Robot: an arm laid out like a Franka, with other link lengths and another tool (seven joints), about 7 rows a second.
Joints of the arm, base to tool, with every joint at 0 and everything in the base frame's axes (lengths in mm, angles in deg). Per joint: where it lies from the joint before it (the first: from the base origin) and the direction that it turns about. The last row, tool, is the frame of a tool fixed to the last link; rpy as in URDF.
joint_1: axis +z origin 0 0 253.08
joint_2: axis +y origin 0 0 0
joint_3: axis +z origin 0 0 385.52
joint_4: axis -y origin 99 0 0
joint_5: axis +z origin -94.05 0 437.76
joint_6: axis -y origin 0 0 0
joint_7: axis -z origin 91.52 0 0
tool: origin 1 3 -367.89 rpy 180 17.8 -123.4
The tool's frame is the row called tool.
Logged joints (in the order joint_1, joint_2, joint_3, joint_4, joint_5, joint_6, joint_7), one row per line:
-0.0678 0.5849 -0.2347 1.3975 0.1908 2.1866 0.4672
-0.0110 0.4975 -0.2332 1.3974 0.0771 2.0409 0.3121
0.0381 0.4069 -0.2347 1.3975 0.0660 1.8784 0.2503
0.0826 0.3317 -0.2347 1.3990 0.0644 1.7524 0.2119
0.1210 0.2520 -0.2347 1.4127 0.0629 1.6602 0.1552
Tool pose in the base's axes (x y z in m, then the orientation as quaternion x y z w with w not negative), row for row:
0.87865 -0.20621 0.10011 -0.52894 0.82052 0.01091 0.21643
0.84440 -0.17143 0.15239 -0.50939 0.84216 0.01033 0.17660
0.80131 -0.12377 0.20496 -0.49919 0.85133 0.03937 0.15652
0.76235 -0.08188 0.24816 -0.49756 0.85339 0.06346 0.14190
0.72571 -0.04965 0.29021 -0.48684 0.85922 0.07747 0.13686
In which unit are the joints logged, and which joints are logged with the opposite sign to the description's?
The joints are logged in radians. Opposite sign: joint_4, joint_7.
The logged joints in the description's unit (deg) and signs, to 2 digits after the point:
-3.88 33.51 -13.45 -80.07 10.93 125.28 -26.77
-0.63 28.50 -13.36 -80.07 4.42 116.93 -17.88
2.18 23.31 -13.45 -80.07 3.78 107.62 -14.34
4.73 19.01 -13.45 -80.16 3.69 100.41 -12.14
6.93 14.44 -13.45 -80.94 3.60 95.12 -8.89

